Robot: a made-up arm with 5 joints.
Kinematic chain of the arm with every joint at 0, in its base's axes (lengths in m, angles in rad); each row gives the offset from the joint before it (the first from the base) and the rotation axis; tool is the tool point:
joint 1: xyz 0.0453 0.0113 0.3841 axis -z
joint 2: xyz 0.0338 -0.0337 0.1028 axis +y
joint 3: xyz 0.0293 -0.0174 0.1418 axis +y
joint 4: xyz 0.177 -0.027 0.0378 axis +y
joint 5: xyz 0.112 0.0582 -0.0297 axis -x
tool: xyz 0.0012 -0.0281 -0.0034
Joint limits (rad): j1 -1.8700..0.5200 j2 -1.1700..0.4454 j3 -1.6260..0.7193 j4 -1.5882..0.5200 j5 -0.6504..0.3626
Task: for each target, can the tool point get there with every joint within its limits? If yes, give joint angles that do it. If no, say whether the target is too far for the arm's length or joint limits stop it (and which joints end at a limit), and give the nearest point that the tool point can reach.
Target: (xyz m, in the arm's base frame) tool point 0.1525 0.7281 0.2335
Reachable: no: too far | nearest point 0.1019 0.3899 0.4427 | short by 0.401 m
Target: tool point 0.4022 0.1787 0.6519
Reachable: yes | joints -0.5546 0.2287 -0.0232 -0.8313 -0.3109
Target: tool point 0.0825 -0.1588 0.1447
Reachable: no: joint limits stop it (at a limit: joint 1, joint 2, joint 3) | nearest point 0.1856 -0.1160 0.3383 | short by 0.223 m
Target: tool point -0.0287 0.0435 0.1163
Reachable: no: joint limits stop it (at a limit: joint 1, joint 2, joint 3, joint 5) | nearest point 0.0337 0.1852 0.3447 | short by 0.276 m
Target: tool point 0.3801 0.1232 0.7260
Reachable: yes | joints -0.4586 0.1675 -0.5768 0.1968 0.2716
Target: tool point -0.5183 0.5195 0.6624
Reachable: no: too far | nearest point -0.3104 0.1686 0.6120 | short by 0.411 m
